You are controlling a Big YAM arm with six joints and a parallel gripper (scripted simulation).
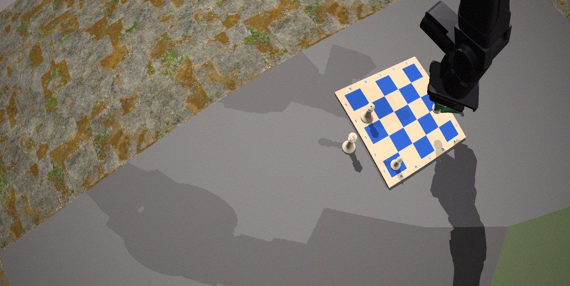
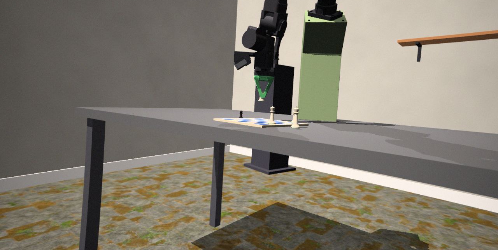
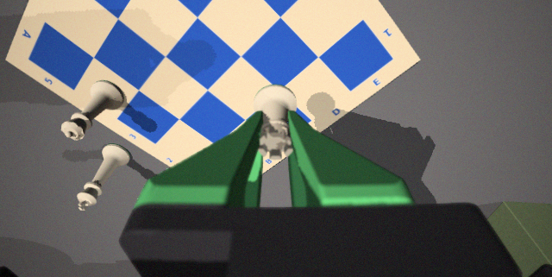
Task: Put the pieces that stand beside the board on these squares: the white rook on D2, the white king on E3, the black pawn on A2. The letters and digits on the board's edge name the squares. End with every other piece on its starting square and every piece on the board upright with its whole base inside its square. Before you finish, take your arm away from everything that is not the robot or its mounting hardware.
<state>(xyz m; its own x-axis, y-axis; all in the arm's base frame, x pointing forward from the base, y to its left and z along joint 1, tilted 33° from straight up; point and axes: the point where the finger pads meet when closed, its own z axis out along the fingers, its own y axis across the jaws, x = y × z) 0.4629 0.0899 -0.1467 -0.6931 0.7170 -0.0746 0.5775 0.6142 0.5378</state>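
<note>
Right now my hand is 4 cm short of the board, 4 cm to the right of it and 9 cm above it. From my hand the other things lie so: white pawn (5 cm behind, 11 cm to the left, 6 cm below); white king (2 cm ahead, 18 cm to the left, 6 cm below); black pawn (1 cm ahead, 10 cm to the right, 8 cm below).
</note>
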